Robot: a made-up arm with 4 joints.
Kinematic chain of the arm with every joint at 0, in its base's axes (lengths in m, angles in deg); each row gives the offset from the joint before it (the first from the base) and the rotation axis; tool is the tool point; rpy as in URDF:
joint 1: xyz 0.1 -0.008 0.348 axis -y
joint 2: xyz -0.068 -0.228 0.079 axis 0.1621 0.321 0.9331
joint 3: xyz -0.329 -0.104 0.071 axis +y
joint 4: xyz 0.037 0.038 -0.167 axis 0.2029 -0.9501 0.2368
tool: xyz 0.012 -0.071 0.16 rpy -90 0 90
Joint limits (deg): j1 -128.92..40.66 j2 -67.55..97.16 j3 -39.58..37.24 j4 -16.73..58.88
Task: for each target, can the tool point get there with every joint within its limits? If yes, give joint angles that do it. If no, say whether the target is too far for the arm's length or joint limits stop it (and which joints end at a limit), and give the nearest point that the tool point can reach.
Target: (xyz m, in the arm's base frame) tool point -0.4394 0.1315 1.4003
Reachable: no: too far | nearest point -0.1324 -0.1088 0.8014 | short by 0.715 m
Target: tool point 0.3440 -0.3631 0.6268
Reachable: yes | joints -108.10 -1.66 -4.24 -4.66
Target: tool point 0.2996 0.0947 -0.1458
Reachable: no: joint limits stop it (at a limit: joint 1, joint 2, joint 4) | nearest point -0.1239 -0.0148 0.0407 | short by 0.476 m
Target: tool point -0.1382 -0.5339 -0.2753
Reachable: no: joint limits stop it (at a limit: joint 1, joint 4) | nearest point -0.2705 -0.3796 0.0958 | short by 0.423 m
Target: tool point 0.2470 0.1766 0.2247
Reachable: no: joint limits stop it (at a limit: joint 1, joint 2, joint 3, joint 4) | nearest point 0.3597 -0.0439 0.5355 | short by 0.397 m
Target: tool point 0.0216 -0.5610 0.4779
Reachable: yes | joints 22.67 71.12 -9.16 7.74
